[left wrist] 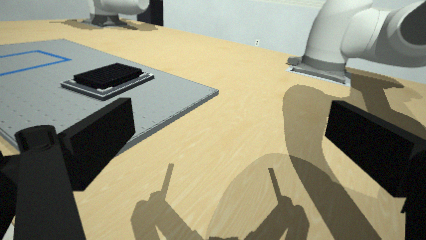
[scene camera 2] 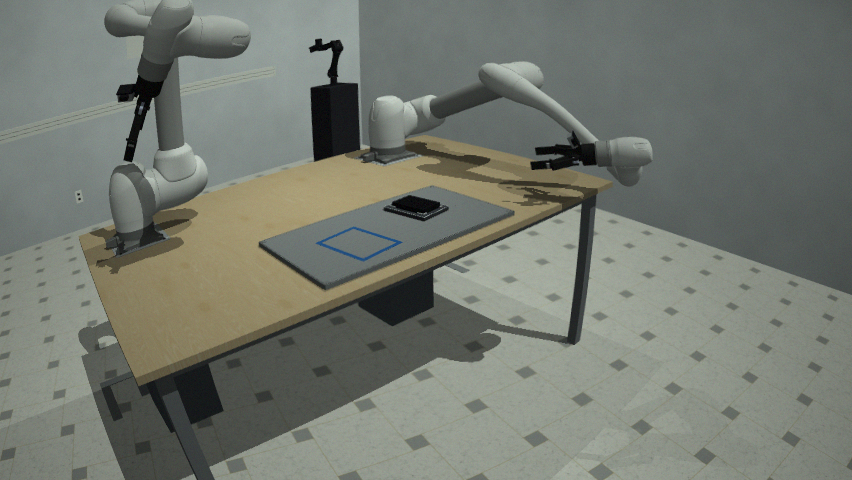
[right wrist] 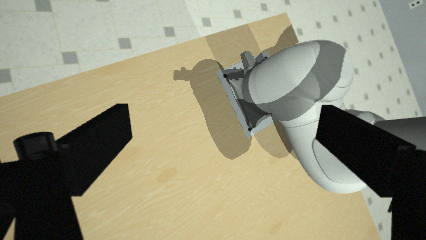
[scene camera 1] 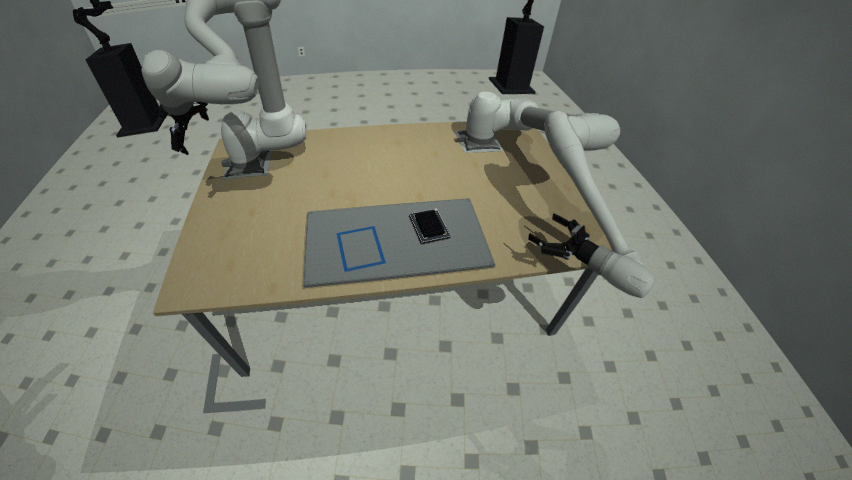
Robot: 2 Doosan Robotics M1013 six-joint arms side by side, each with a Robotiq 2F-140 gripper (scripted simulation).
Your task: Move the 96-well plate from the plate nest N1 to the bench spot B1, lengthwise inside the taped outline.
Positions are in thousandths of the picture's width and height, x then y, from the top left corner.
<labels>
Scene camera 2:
left gripper: 626, 330
right gripper: 157, 299
</labels>
